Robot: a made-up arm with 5 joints.
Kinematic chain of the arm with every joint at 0, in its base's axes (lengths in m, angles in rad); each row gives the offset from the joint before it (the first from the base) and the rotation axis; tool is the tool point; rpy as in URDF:
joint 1: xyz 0.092 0 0.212 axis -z
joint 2: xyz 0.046 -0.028 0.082 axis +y
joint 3: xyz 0.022 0 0.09 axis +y
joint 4: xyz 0.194 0 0.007 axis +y
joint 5: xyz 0.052 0.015 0 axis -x
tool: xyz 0 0 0 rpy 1.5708 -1.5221 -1.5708
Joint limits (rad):
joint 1: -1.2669..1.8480
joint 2: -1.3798..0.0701
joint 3: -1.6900..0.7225
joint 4: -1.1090..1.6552
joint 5: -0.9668..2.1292
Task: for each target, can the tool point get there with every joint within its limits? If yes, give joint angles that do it. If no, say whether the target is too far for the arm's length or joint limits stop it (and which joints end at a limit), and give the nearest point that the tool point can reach.
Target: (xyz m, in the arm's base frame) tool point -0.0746 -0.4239 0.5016
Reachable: no: too far | nearest point -0.0051 -0.2937 0.4562 | short by 0.154 m
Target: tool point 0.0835 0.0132 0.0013
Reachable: no: joint limits stop it (at a limit: joint 1, joint 2, joint 3) | nearest point 0.1589 0.1700 0.2090 | short by 0.271 m
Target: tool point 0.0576 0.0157 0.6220
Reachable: yes | joints 0.7783 -0.5798 -1.1433 -0.1262 1.3746
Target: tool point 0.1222 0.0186 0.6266
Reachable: yes | joints -0.9275 -0.2116 -1.2786 -0.5652 -0.2825
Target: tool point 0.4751 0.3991 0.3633
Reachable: no: too far | nearest point 0.3139 0.2312 0.3725 | short by 0.233 m
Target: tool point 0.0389 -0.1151 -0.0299
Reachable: no: joint limits stop it (at a limit: joint 1, joint 2, joint 3) | nearest point 0.0249 -0.1883 0.1995 | short by 0.241 m
